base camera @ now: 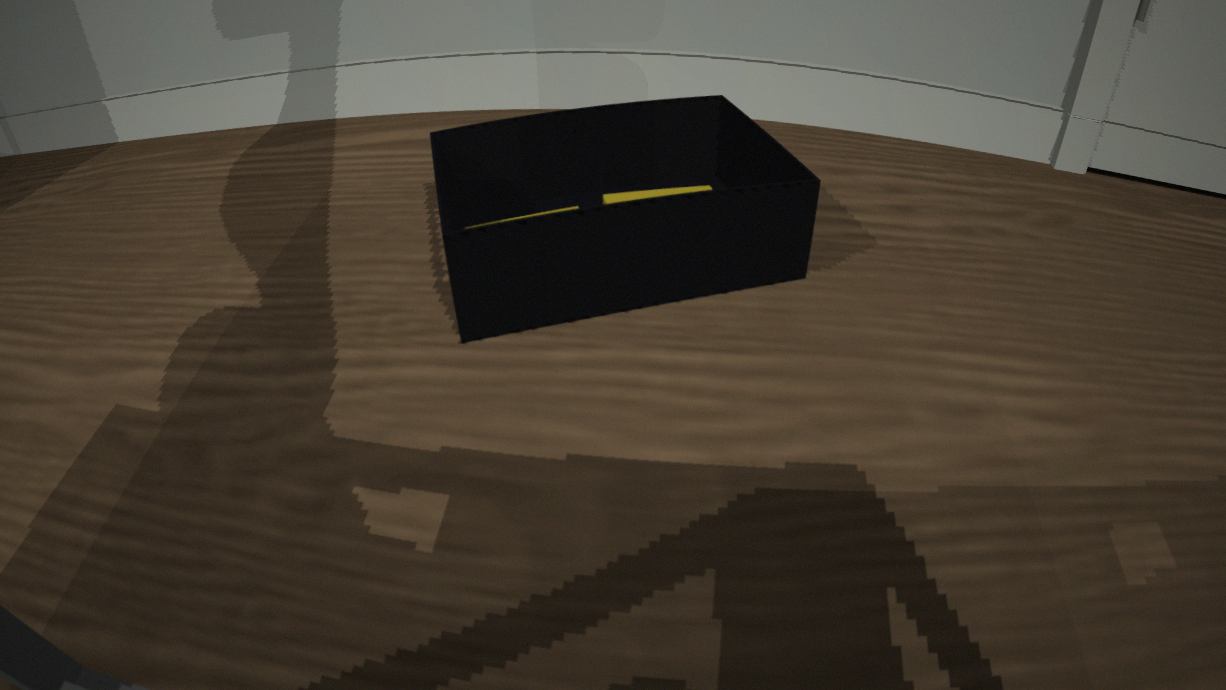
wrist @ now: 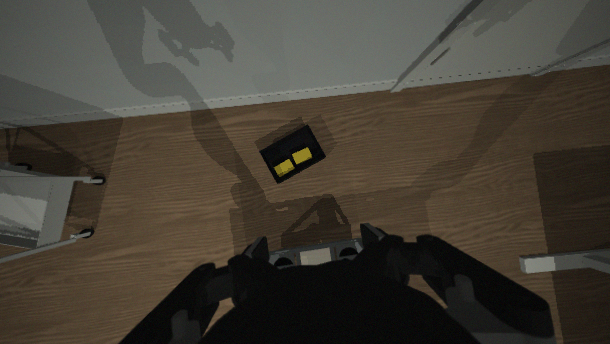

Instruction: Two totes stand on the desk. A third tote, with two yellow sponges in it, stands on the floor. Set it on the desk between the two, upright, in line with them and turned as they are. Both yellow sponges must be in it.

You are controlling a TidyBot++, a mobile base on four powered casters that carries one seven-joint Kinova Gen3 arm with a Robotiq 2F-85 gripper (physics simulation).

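A black open-topped tote (base camera: 630, 257) (wrist: 318, 149) stands upright on the wooden floor, turned at an angle to the wall. Two yellow sponges lie in it side by side, near one long wall: one sponge (base camera: 656, 195) (wrist: 302, 155) on the right and one sponge (base camera: 523, 217) (wrist: 284, 167) on the left. My gripper (wrist: 314, 240) is open and empty, high above the floor, with its fingers wide apart. In the wrist view the tote lies beyond the fingertips, clear of them. The desk and the two other totes do not show in either view.
A pale wall (base camera: 480, 77) (wrist: 300, 45) runs behind the tote, with a door frame (base camera: 1089, 94) at the right. A white wheeled frame (wrist: 59, 210) stands at the left of the wrist view. A pale bar (wrist: 537, 263) shows at the right. Shadows of the arm and base fall on the floor.
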